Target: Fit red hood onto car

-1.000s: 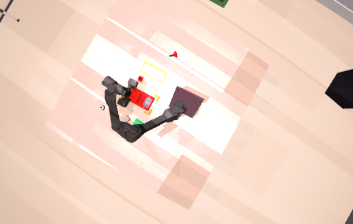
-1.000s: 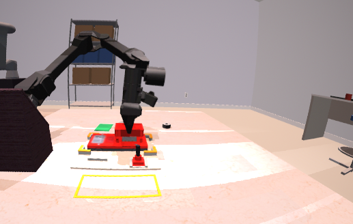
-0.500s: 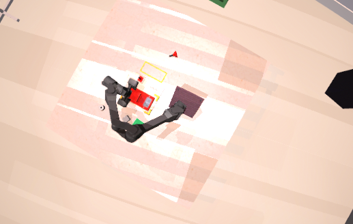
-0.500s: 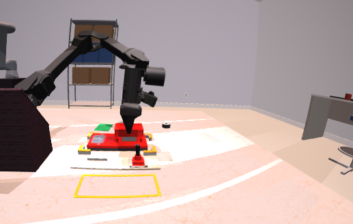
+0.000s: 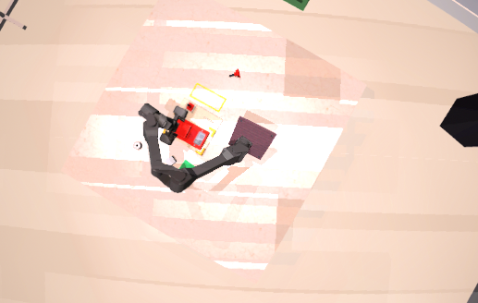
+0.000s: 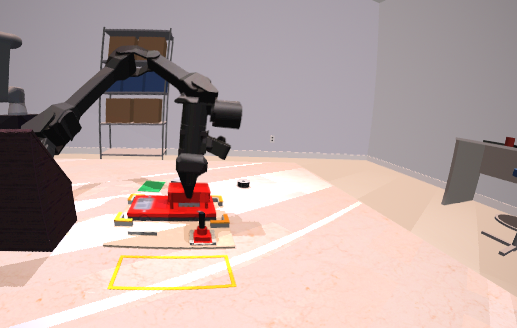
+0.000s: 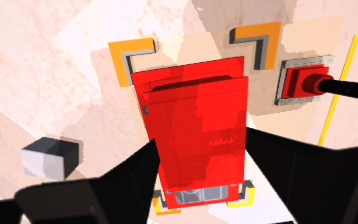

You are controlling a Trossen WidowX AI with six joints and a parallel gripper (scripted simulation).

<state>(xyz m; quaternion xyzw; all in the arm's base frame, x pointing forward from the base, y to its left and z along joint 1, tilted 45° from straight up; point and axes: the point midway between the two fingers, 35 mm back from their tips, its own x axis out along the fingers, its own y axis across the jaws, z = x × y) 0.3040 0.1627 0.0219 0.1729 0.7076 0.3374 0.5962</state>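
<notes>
My gripper tip is 10 mm to the right of the grey engine block and 30 mm above it. Round my gripper tip: orange-cornered jig 30 mm behind, 30 mm to the right, 40 mm below; black post 40 mm ahead, 120 mm to the right, 20 mm below; red hood right at my gripper tip.
</notes>
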